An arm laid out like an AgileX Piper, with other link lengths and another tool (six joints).
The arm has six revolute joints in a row. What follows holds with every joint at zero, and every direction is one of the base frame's.
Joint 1 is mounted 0.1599 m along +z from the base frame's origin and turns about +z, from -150 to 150 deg.
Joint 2 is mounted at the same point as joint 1 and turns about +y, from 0 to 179.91 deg.
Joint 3 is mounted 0.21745 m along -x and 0.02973 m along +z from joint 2 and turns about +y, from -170 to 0 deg.
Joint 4 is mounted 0.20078 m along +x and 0.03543 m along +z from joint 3 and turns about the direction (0.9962, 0, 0.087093), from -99.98 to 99.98 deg.
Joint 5 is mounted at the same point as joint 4 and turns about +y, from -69.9 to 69.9 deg.
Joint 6 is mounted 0.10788 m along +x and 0.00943 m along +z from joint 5 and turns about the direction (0.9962, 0, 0.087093), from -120 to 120 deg.
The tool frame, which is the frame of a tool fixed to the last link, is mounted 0.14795 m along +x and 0.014 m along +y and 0.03 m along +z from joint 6; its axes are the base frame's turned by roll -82.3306, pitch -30.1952 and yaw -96.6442 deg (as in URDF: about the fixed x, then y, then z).
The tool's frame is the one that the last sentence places.
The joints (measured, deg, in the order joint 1, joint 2, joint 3, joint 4, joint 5, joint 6), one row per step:
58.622, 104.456, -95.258, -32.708, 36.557, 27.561
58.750, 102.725, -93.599, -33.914, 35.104, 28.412
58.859, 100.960, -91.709, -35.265, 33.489, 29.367
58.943, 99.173, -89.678, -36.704, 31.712, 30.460
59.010, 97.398, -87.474, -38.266, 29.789, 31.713
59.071, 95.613, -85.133, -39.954, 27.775, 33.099
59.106, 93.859, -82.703, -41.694, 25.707, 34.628
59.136, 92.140, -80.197, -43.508, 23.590, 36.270
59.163, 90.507, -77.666, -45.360, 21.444, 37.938
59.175, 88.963, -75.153, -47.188, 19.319, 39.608
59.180, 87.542, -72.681, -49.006, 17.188, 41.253
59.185, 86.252, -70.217, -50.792, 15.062, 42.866
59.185, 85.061, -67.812, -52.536, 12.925, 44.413
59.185, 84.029, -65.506, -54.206, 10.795, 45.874
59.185, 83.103, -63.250, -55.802, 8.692, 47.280
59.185, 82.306, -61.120, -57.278, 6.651, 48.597
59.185, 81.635, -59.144, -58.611, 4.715, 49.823
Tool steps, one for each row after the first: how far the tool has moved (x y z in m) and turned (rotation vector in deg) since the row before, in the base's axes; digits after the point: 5 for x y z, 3 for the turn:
-0.00236, -0.00088, 0.00907, 1.080, -1.227, 0.546
-0.00272, -0.00110, 0.00818, 1.019, -1.232, 0.623
-0.00310, -0.00109, 0.00773, 1.074, -1.201, 0.689
-0.00356, -0.00109, 0.00668, 1.053, -1.134, 0.766
-0.00410, -0.00112, 0.00585, 1.017, -1.080, 0.853
-0.00454, -0.00116, 0.00477, 1.000, -0.935, 0.900
-0.00511, -0.00106, 0.00371, 0.950, -0.817, 0.989
-0.00565, -0.00082, 0.00245, 0.839, -0.704, 1.104
-0.00603, -0.00071, 0.00127, 0.741, -0.553, 1.171
-0.00644, -0.00040, 0.00008, 0.623, -0.431, 1.272
-0.00689, -0.00015, -0.00147, 0.467, -0.267, 1.363
-0.00733, 0.00010, -0.00231, 0.375, -0.161, 1.463
-0.00765, 0.00044, -0.00335, 0.259, -0.030, 1.545
-0.00798, 0.00050, -0.00434, 0.156, 0.123, 1.589
-0.00809, 0.00058, -0.00496, 0.084, 0.259, 1.593
-0.00797, 0.00056, -0.00534, 0.029, 0.389, 1.541

